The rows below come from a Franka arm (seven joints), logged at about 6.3 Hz.
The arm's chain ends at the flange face. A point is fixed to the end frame.
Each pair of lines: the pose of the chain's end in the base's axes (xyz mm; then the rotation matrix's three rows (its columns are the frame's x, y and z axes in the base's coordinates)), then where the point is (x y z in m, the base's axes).
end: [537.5, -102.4, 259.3], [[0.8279, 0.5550, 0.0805], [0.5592, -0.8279, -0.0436], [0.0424, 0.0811, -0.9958]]
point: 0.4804 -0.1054 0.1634
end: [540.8, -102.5, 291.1], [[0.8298, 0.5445, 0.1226], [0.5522, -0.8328, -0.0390], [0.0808, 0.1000, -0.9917]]
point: 0.4878 -0.1045 0.1929
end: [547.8, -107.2, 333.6], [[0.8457, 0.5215, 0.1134], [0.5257, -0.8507, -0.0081], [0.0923, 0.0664, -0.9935]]
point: 0.4940 -0.1043 0.2358
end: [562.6, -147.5, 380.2], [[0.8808, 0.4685, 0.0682], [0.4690, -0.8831, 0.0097], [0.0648, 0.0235, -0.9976]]
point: 0.5048 -0.1388 0.2851
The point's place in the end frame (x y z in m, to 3 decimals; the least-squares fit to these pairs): -0.053 -0.037 0.091
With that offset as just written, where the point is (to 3 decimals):
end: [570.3, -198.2, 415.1], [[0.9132, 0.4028, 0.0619], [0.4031, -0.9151, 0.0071], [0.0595, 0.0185, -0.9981]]
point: 0.513 -0.185 0.320
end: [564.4, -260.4, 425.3], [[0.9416, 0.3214, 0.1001], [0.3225, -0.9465, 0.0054], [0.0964, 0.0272, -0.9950]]
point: 0.512 -0.242 0.329
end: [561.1, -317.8, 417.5], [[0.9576, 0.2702, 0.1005], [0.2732, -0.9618, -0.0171], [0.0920, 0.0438, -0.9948]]
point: 0.509 -0.298 0.320
